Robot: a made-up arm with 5 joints.
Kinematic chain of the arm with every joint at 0, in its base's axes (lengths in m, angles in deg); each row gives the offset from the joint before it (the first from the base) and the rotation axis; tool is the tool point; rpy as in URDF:
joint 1: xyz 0.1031 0 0.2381 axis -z
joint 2: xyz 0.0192 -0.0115 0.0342 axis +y
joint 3: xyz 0.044 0 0.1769 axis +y
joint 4: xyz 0.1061 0 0.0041 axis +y
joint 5: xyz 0.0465 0.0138 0 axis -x
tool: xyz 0 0 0 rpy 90 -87.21 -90
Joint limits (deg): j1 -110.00..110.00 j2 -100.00..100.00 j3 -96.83..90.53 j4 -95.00..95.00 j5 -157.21..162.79
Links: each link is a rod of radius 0.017 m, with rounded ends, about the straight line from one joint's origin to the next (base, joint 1, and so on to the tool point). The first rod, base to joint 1, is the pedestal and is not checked.
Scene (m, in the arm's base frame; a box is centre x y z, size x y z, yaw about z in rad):
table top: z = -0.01
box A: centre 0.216 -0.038 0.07 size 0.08 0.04 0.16 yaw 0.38
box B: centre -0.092 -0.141 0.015 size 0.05 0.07 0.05 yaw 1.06
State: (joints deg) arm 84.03 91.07 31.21 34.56 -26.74
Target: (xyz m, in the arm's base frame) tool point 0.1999 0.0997 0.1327
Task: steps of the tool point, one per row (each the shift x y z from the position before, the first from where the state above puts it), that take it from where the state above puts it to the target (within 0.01 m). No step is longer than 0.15 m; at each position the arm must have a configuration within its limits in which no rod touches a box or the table.
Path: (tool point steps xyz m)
1: 0.0464 -0.0253 -0.0291
2: 0.0665 -0.0070 -0.0157
3: 0.0756 0.0249 -0.0008
4: 0.0656 0.0622 0.0142
5: 0.0350 0.0925 0.0274
6: -0.0102 0.1044 0.0376
7: -0.0573 0.0916 0.0436
8: -0.0031 -0.0044 -0.0327
9: -0.0113 -0.0126 -0.0283
10: -0.0182 -0.0197 -0.0209
11: -0.0236 -0.0248 -0.0114
12: -0.0269 -0.0279 -0.0002
13: -0.0278 -0.0287 0.0115
14: -0.0265 -0.0270 0.0227

